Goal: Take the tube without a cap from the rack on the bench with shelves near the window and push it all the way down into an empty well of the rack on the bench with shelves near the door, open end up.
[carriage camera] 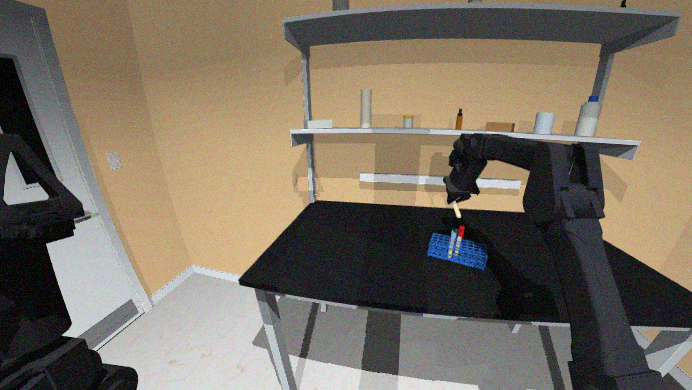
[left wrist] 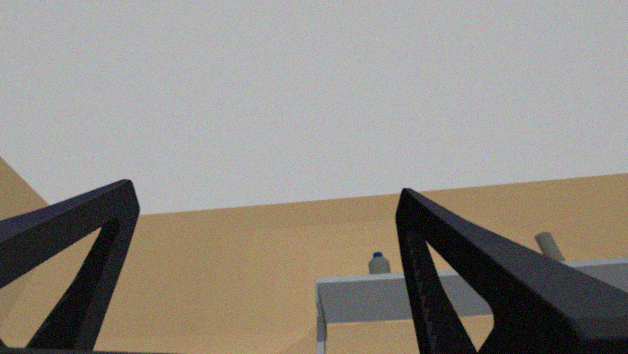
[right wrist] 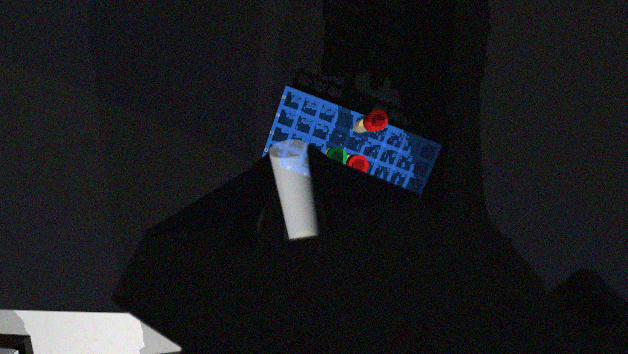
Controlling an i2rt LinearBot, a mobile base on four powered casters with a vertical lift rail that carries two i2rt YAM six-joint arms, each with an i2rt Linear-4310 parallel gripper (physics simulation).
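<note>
My right gripper (carriage camera: 455, 199) is shut on the tube without a cap (carriage camera: 457, 209) (right wrist: 296, 195), a pale tube held slightly tilted above the bench, apart from the rack. The blue rack (carriage camera: 471, 259) (right wrist: 429, 162) stands on the black bench (carriage camera: 340, 250) below and a little in front of it. In the right wrist view the rack holds tubes with red caps (right wrist: 375, 120) (right wrist: 358, 164) and a green-capped tube (right wrist: 337, 155); many wells are empty. The near edge of the rack is partly hidden by the gripper there. My left gripper (left wrist: 269, 198) is open and empty, raised away from the bench.
A lower shelf (carriage camera: 345, 131) with bottles and boxes runs behind the right arm, and an upper shelf (carriage camera: 475, 25) hangs above it. A white strip (carriage camera: 400, 178) is on the wall behind the right gripper. A door (carriage camera: 90, 280) stands at the left, behind the left arm.
</note>
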